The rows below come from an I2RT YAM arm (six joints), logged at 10 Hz.
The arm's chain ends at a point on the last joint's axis. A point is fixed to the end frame.
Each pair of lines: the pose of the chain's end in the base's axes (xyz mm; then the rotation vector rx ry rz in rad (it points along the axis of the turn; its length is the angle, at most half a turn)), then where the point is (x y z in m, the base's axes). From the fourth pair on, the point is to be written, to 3 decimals.
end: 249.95 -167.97 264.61 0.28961 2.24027 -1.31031
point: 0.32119 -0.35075 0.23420
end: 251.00 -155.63 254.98 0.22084 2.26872 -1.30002
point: 0.32846 -0.33522 0.22097
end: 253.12 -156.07 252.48 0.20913 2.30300 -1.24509
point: 0.33357 -0.33251 0.20996
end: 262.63 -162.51 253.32 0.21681 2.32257 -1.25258
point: 0.340 -0.340 0.209
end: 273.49 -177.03 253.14 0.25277 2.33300 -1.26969
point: 0.345 -0.357 0.208
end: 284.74 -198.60 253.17 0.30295 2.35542 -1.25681
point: 0.350 -0.379 0.203
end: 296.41 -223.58 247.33 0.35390 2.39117 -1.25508
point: 0.353 -0.406 0.192
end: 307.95 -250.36 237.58 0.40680 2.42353 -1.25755
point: 0.355 -0.434 0.178
